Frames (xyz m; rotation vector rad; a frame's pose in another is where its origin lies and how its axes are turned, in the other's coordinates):
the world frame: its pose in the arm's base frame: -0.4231 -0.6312 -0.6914 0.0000 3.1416 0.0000
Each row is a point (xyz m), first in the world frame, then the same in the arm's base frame.
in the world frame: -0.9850 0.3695 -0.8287
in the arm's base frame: 0.5619 -0.2617 0.1373
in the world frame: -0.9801 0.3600 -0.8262
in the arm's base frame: 0.5570 -0.2712 0.1348
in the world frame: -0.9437 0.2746 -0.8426
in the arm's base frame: 0.5206 -0.3566 0.1512
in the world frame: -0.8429 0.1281 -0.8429
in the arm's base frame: 0.4198 -0.5031 0.1515
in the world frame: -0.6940 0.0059 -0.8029
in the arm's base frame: 0.2709 -0.6253 0.1115
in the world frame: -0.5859 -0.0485 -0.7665
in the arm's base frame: 0.1628 -0.6797 0.0751
